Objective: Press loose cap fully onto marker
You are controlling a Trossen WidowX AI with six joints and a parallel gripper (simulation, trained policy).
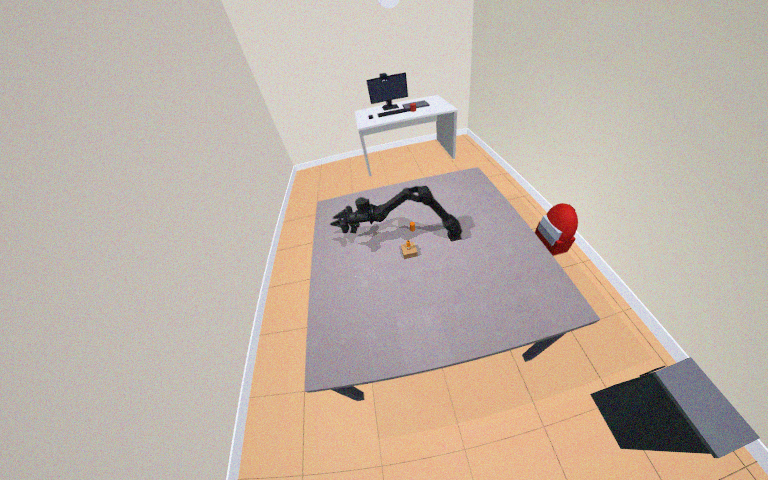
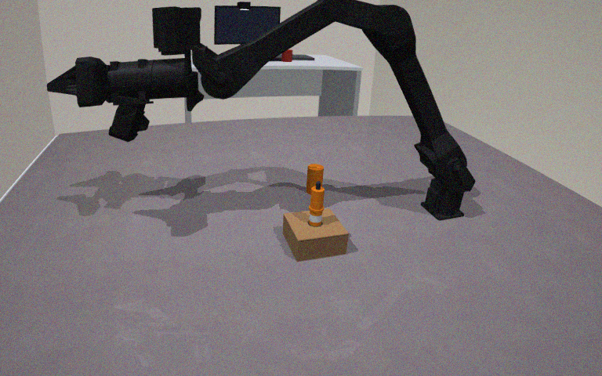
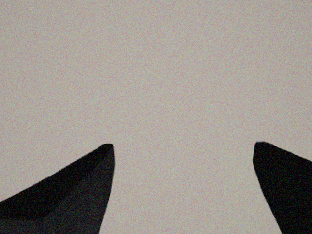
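The orange cap is 43 cm behind my gripper tip, 21 cm below it and 3 cm to the right of it. The rest, counted from my gripper tip: holder block: 37 cm behind, 21 cm below, 13 cm to the left.
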